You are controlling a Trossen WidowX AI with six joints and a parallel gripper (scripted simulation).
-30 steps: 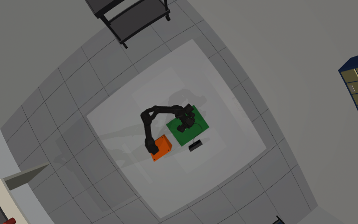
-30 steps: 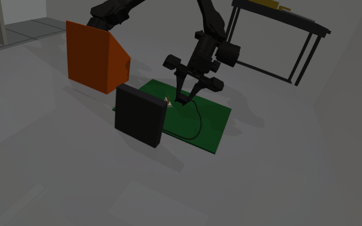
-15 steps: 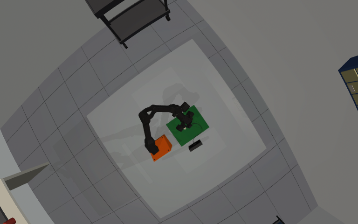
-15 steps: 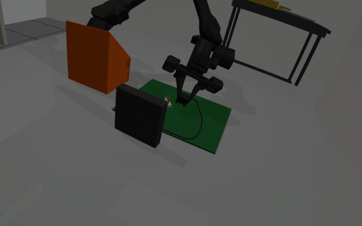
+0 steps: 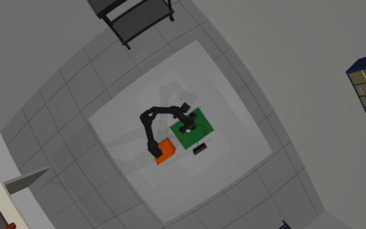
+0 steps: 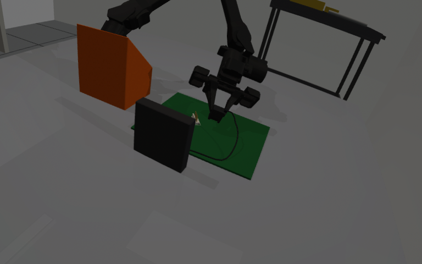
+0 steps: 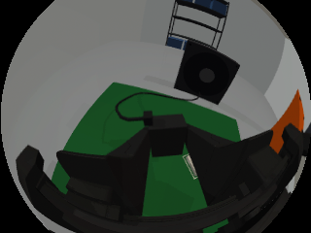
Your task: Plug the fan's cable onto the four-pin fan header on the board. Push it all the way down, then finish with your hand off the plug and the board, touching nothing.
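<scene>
The green board is 7 cm below my gripper tip and 2 cm behind it. The rest, counted from my gripper tip: black plug 1 cm to the left, 1 cm below; then black square fan 15 cm to the right, 7 cm behind; then white four-pin header 5 cm below, 5 cm behind, 1 cm to the left.
</scene>
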